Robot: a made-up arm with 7 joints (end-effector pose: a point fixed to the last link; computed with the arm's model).
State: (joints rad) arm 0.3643 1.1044 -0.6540 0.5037 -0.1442 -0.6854 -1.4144
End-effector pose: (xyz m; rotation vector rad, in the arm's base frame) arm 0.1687 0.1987 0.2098 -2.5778 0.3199 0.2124
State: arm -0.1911 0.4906 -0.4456 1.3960 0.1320 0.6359 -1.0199
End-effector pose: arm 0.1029 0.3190 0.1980 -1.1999 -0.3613 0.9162
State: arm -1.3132 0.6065 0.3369 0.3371 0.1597 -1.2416 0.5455
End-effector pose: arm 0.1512 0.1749 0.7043 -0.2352 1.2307 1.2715
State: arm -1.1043 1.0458 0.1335 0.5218 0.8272 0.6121 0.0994
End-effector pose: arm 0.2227 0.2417 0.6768 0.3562 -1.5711 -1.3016
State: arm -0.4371 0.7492 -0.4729 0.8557 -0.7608 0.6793 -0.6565
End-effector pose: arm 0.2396 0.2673 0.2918 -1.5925 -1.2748 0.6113
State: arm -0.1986 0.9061 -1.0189 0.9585 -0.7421 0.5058 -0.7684
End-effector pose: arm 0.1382 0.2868 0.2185 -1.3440 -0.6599 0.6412
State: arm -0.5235 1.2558 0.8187 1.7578 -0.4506 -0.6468 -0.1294
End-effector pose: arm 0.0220 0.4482 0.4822 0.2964 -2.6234 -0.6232
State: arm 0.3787 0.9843 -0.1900 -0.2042 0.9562 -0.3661 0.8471
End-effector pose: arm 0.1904 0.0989 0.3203 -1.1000 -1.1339 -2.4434
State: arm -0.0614 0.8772 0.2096 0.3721 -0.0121 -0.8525 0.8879
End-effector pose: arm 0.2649 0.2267 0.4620 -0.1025 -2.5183 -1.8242
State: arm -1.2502 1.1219 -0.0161 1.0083 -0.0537 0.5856 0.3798
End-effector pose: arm 0.2375 0.3110 0.6136 0.1047 -2.0990 -0.6560
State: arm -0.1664 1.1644 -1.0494 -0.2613 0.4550 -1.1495 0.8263
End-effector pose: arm 0.0884 -0.0212 0.3567 1.9440 1.2547 1.1418
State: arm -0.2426 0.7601 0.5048 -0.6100 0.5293 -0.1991 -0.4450
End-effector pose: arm 0.1513 0.1226 0.6692 -0.7102 -1.1449 -2.4144
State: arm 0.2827 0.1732 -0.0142 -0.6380 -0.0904 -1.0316 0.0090
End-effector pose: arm 0.1751 0.1785 0.5186 0.8339 1.8505 1.2444
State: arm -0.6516 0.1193 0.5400 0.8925 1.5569 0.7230 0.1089
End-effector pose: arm 0.2681 0.2554 0.3219 -0.3957 -0.8511 -0.8025
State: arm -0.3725 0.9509 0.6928 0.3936 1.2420 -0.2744 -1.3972
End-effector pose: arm 0.2599 0.3000 0.6205 -1.1013 -0.3803 -0.6653
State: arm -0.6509 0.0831 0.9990 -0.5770 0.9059 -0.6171 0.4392
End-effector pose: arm 0.0997 0.2460 0.6109 -1.0321 1.9039 2.1421
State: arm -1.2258 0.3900 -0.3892 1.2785 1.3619 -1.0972 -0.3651
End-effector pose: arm 0.3252 0.0455 0.4223 -1.8205 0.4368 -2.0870
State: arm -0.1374 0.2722 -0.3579 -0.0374 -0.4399 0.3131 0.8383
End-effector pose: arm 0.2621 0.0651 0.3808 -0.9325 -2.1932 -0.2696
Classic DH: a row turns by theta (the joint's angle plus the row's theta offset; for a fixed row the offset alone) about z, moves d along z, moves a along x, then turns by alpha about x. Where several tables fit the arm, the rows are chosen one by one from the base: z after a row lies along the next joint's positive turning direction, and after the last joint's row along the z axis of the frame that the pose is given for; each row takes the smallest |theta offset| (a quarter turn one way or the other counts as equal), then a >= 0, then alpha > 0; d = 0 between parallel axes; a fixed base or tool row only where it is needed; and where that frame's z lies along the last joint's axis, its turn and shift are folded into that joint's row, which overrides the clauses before.
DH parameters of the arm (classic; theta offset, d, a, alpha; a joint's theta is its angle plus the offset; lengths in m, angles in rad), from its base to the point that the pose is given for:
base (fixed): -0.071 0.4672 0.0007 -1.3004
joint 1: -1.3111 0.0854 -0.0163 -1.5708
joint 2: 1.2915 0.0005 -0.0325 1.5708
joint 3: 1.5708 -0.095 0.0228 -1.5708
joint 4: -1.5708 0.0372 0.0211 -1.5708
joint 5: 0 0.1857 0.0228 1.5708
joint 6: 1.5708 0.0157 0.0969 1.5708
joint 7: -0.1899 0.0114 -0.0365 -2.6456
tool (fixed): -2.2423 0.0084 0 0

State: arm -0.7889 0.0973 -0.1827 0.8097 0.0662 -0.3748 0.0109
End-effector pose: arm 0.3446 0.0870 0.4119 -1.8345 -2.1081 -1.1011
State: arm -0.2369 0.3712 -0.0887 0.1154 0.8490 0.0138 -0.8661
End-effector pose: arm 0.3114 0.1377 0.4398 -1.7911 -0.5795 -1.1751
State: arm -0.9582 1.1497 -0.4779 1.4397 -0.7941 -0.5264 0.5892
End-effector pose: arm 0.2483 0.3507 0.5149 0.3989 -2.3812 -1.0531
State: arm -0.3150 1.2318 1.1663 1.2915 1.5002 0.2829 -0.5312
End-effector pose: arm 0.0662 0.4509 0.5429 -0.2654 -0.9199 -0.0863
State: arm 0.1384 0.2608 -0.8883 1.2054 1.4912 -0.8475 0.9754
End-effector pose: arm -0.0726 0.0801 0.1673 -2.5700 -0.6450 -1.3737
